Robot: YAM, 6 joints.
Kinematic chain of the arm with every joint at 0, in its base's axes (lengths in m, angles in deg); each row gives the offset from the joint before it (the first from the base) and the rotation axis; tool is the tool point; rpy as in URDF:
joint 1: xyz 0 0 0.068 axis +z
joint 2: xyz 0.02 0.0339 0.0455 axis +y
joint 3: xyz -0.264 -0.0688 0 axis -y
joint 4: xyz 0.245 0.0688 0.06 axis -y
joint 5: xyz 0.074 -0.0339 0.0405 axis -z
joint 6: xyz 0.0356 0 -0.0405 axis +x
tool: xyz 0 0 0 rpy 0 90 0
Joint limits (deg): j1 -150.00..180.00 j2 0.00..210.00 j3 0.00..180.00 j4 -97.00..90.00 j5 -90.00..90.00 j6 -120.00..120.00
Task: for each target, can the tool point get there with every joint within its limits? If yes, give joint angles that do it. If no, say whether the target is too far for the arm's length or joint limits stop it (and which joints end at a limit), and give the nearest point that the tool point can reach.
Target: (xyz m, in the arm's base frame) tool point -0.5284 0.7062 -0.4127
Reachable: no: too far | nearest point -0.3330 0.4450 -0.2097 | short by 0.384 m
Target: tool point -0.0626 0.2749 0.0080
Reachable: yes | joints 108.76 123.75 43.31 -1.08 55.00 70.09
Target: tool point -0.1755 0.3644 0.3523
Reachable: yes | joints 117.59 95.59 78.26 12.89 21.82 -77.98
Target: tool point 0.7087 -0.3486 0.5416
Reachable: no: too far | nearest point 0.5087 -0.2502 0.4177 | short by 0.255 m
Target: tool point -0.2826 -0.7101 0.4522
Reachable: no: too far | nearest point -0.2180 -0.5478 0.3727 | short by 0.192 m
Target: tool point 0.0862 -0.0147 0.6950
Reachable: yes | joints 7.22 81.96 130.24 52.02 45.62 -36.51
